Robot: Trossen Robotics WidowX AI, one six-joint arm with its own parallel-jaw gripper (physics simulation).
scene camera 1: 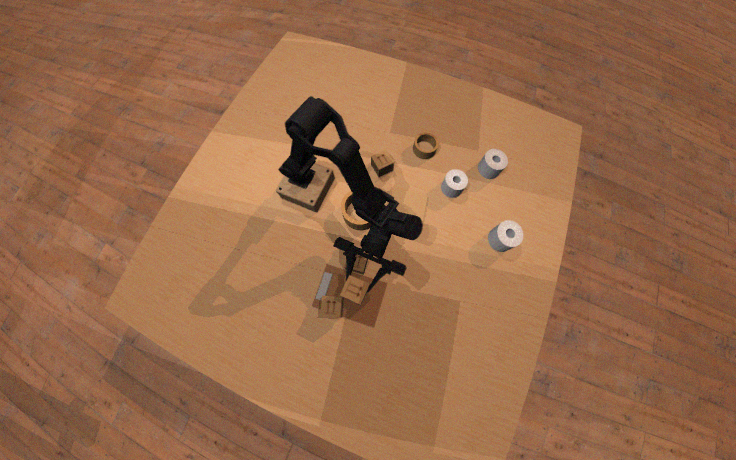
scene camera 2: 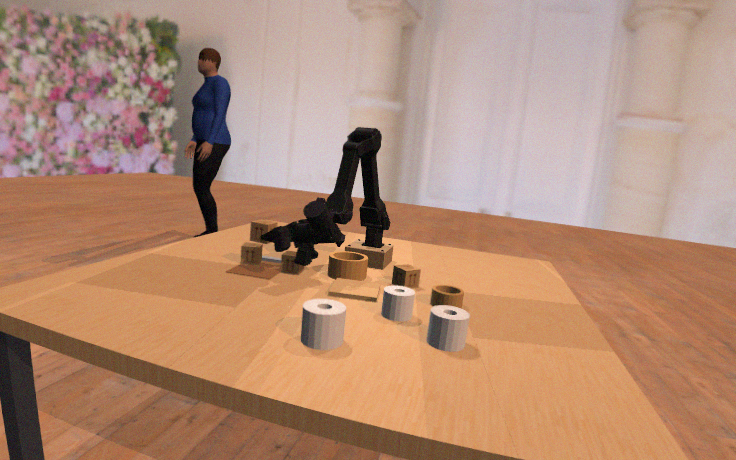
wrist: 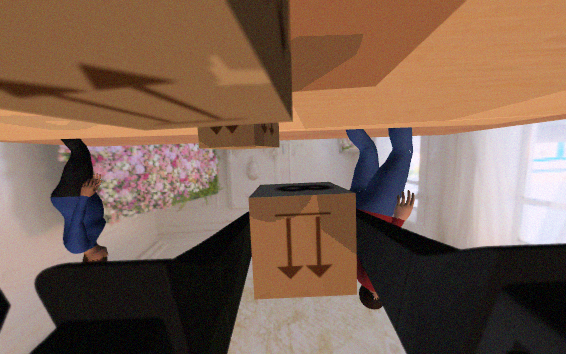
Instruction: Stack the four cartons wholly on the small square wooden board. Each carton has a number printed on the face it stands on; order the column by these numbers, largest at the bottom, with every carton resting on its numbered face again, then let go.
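Frame: origin at the arm's base, x back, y right, z up, level; metres.
Seen in the pictures: gripper, fingertip midpoint: (scene camera 1: 357, 287) (scene camera 2: 266, 235) (wrist: 300, 216); arm's base at its link origin: (scene camera 1: 301, 176) (scene camera 2: 373, 245).
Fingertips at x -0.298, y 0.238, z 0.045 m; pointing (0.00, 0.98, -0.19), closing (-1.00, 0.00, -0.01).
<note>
Pixels of each thing's middle, then the offset from my fingertips to it. "spot": a spot on its surface instead.
- second carton at the middle of its body: (wrist: 241, 118) (scene camera 1: 332, 306) (scene camera 2: 251, 253) dx +0.046, dy +0.071, dz -0.072 m
- third carton at the middle of its body: (scene camera 1: 356, 261) (scene camera 2: 293, 262) dx +0.037, dy -0.071, dz -0.075 m
- fourth carton at the middle of its body: (scene camera 2: 406, 276) (scene camera 1: 382, 163) dx +0.094, dy -0.392, dz -0.075 m
- thin wooden board at the middle of its body: (scene camera 2: 355, 289) (scene camera 1: 405, 209) dx -0.031, dy -0.283, dz -0.096 m
- mat at a spot on its surface: (scene camera 2: 238, 270) (scene camera 1: 367, 315) spot: dx -0.050, dy +0.055, dz -0.099 m
- large wooden ring at the middle of its body: (scene camera 2: 347, 265) (scene camera 1: 360, 209) dx +0.092, dy -0.219, dz -0.072 m
- smaller ring at the middle of its body: (scene camera 2: 447, 297) (scene camera 1: 425, 145) dx -0.011, dy -0.517, dz -0.081 m
My gripper (scene camera 1: 358, 284) (wrist: 300, 216) is shut on a carton (scene camera 1: 355, 289) (scene camera 2: 260, 229) (wrist: 303, 250), holding it above the reddish-brown mat. In the wrist view, upside down, its dark numbered face faces the table; the number is too foreshortened to read surely. A second carton (scene camera 1: 330, 307) (scene camera 2: 251, 253) stands at the mat's edge. A third carton (scene camera 1: 359, 264) (scene camera 2: 292, 262) stands beside the mat, below the gripper. A fourth carton (scene camera 1: 382, 163) (scene camera 2: 405, 275) stands near the arm's base. The thin wooden board (scene camera 1: 413, 203) (scene camera 2: 352, 290) bears no carton.
The mat (scene camera 1: 374, 314) (scene camera 2: 238, 270) lies under the gripper, with a grey strip (scene camera 1: 324, 285) (scene camera 2: 271, 259). A large wooden ring (scene camera 1: 347, 214) (scene camera 2: 347, 271) stands beside the board, a smaller ring (scene camera 1: 425, 154) (scene camera 2: 447, 299) farther off. Three grey-white rolls (scene camera 1: 502, 242) (scene camera 1: 453, 189) (scene camera 1: 490, 169) stand across the board.
</note>
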